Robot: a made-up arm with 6 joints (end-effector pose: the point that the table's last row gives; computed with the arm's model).
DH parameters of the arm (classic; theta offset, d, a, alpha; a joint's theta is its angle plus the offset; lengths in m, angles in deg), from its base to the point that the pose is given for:
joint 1: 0 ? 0.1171 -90
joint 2: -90 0 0.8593 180
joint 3: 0 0 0.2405 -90
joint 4: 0 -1.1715 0 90
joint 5: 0 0 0 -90
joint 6: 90 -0.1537 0 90
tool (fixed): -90 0 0 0
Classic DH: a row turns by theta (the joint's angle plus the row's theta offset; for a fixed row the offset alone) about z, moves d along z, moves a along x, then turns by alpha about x.
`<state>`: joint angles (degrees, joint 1 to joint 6).
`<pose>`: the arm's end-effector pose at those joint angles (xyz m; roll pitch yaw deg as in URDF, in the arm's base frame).
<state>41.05 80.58 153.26 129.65 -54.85 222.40</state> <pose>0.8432 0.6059 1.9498 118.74 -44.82 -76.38</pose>
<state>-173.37 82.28 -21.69 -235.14 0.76 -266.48</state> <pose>-0.8749 -0.1034 -0.7175 -40.81 75.58 4.12</pose>
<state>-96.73 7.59 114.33 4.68 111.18 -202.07</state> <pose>0.0653 0.4534 2.3208 20.36 37.85 77.74</pose>
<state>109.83 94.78 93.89 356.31 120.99 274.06</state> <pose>-0.6947 1.9515 0.7942 -101.39 -59.70 -63.89</pose>
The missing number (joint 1, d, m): 0.5108
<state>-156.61 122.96 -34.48 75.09 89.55 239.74</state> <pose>0.1851 -0.0818 -0.6652 -172.90 13.92 -72.02</pose>
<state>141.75 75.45 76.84 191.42 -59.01 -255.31</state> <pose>-1.7361 1.3354 1.1266 53.06 -58.49 160.70</pose>
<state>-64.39 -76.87 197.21 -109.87 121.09 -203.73</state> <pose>-0.3047 0.3494 -0.3694 -151.86 -29.63 -176.49</pose>
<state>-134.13 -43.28 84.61 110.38 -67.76 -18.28</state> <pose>0.9181 1.1380 1.9287 53.64 -5.78 106.57</pose>
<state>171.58 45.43 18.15 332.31 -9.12 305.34</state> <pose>-1.9857 0.2825 0.7019 85.04 35.26 176.76</pose>
